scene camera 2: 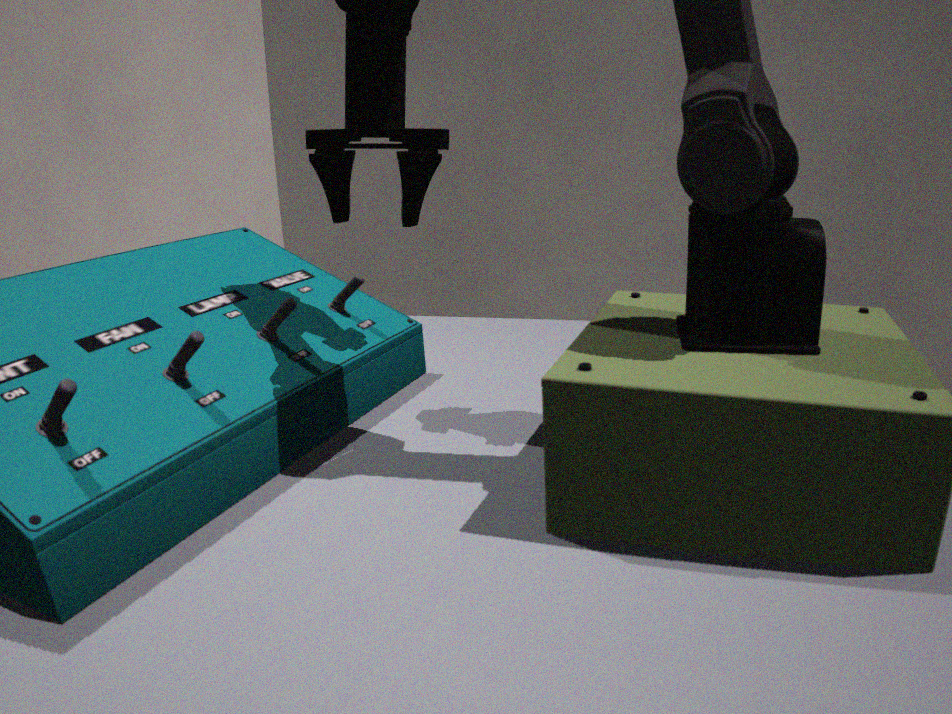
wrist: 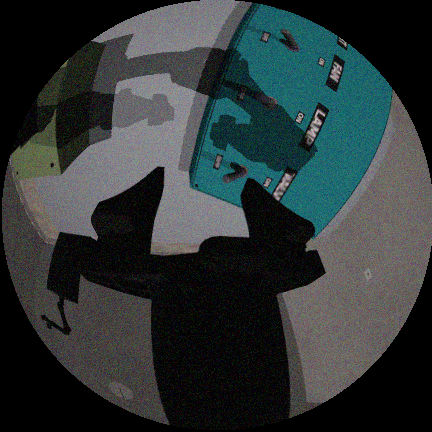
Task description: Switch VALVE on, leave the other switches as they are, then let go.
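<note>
The teal switch panel [scene camera 2: 153, 268] [wrist: 357, 125] slopes down towards the robot base. The dark VALVE lever [scene camera 2: 349, 294] [wrist: 235, 174] leans to its OFF side, below the VALVE label [scene camera 2: 288, 278] [wrist: 285, 184]. The LAMP lever [scene camera 2: 278, 318] [wrist: 265, 99], the FAN lever [scene camera 2: 184, 357] [wrist: 290, 41] and the lever at the near left [scene camera 2: 58, 411], its label partly cut off, lean the same way. My gripper [scene camera 2: 375, 223] [wrist: 204, 180] is open and empty, above the VALVE end of the panel and apart from the lever. One fingertip partly overlaps the panel in the wrist view.
The green base block [scene camera 2: 738, 468] [wrist: 35, 167] stands right of the panel and carries the arm. Grey table surface [scene camera 2: 430, 599] lies between them. The arm's shadow falls across the LAMP and VALVE part of the panel. Walls stand behind.
</note>
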